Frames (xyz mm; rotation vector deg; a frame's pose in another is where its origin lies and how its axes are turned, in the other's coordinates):
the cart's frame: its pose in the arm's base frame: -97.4 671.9 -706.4 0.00 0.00 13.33
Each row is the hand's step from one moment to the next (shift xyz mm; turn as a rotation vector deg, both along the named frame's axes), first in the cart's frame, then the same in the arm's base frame.
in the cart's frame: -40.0 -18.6 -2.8 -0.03 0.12 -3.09
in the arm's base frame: -34.6 -27.3 -2.8 -0.06 0.11 -3.09
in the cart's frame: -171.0 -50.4 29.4 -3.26 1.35 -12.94
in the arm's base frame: -154.8 -88.5 29.4 -3.48 0.56 -12.94
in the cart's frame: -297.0 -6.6 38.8 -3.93 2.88 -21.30
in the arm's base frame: -287.5 -74.9 38.8 -4.49 1.90 -21.30
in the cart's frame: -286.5 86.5 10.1 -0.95 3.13 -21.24
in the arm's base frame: -298.7 18.1 10.1 -1.65 2.83 -21.24
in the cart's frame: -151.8 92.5 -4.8 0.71 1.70 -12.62
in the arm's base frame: -169.0 55.0 -4.8 0.30 1.82 -12.62
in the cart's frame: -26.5 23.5 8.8 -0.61 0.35 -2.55
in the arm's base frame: -31.2 16.8 8.8 -0.67 0.20 -2.55
